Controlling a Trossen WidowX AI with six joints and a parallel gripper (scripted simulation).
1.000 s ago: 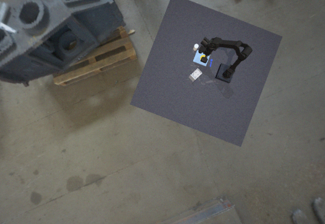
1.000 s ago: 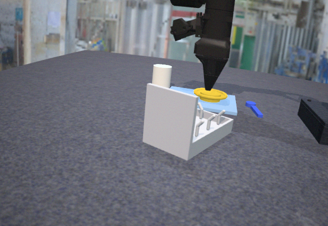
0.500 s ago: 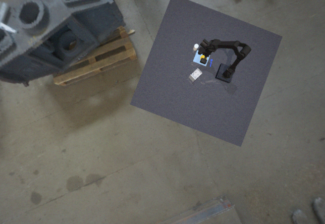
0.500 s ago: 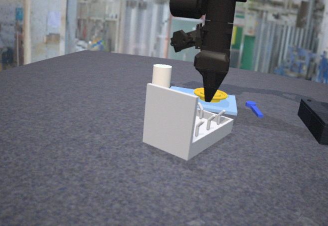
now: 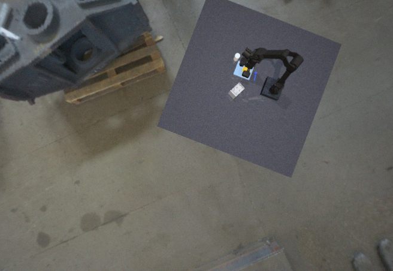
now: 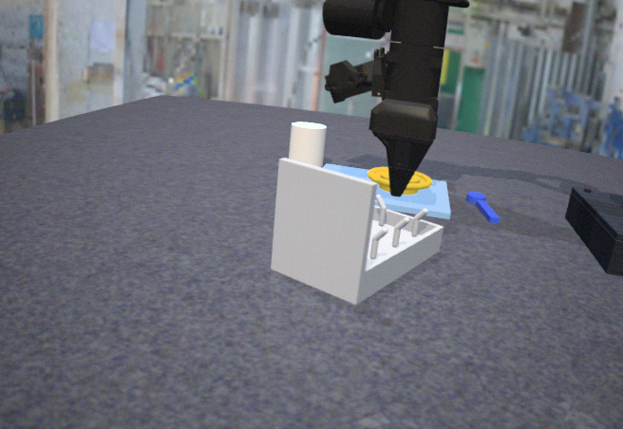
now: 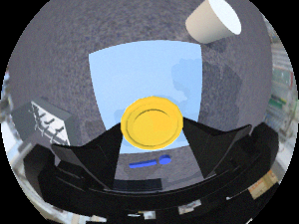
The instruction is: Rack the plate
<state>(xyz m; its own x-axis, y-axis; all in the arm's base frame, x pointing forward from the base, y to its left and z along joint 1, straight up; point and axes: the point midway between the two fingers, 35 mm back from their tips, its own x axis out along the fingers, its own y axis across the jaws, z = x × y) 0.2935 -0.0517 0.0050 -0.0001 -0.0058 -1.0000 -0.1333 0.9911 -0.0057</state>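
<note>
Now: gripper tip 20 mm short of the light blue mat and 10 mm above it. Also, from my gripper tip: white cylinder 130 mm ahead, 50 mm to the right, 20 mm above; yellow plate 10 mm above; small blue spoon 90 mm behind, 10 mm to the right.
</note>
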